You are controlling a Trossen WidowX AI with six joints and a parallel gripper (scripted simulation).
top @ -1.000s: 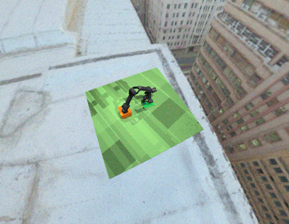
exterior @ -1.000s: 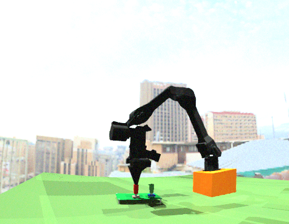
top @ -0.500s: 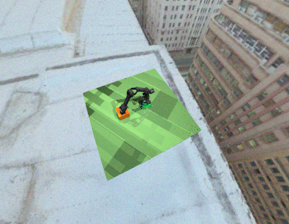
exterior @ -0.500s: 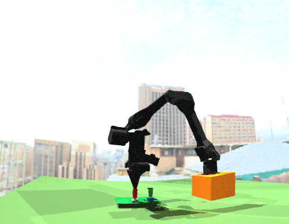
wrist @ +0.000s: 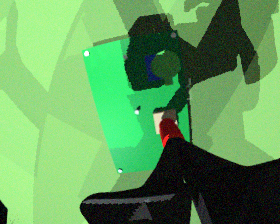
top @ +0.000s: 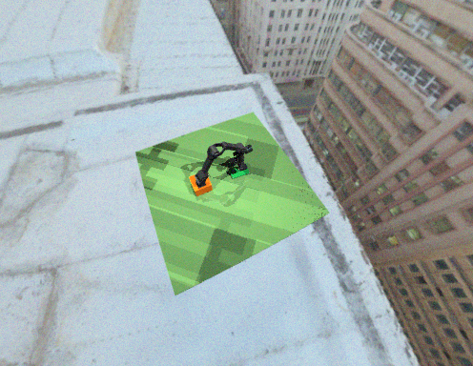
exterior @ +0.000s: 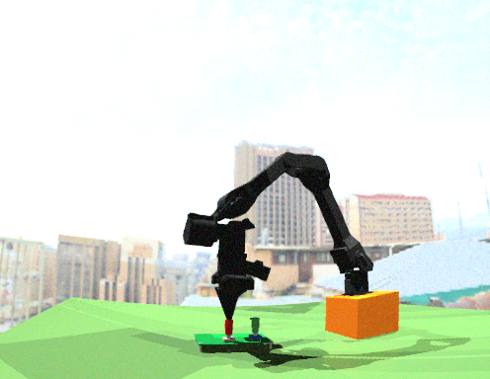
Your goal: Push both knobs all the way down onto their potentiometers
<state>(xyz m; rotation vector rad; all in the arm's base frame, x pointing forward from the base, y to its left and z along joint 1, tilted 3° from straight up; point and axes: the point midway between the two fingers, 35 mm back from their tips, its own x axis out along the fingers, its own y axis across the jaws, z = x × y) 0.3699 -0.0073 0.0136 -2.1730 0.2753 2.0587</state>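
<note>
My gripper tip is now 20 mm above the red knob. Also, from my gripper tip: green knob 60 mm behind, 10 mm to the left, 10 mm below.
</note>
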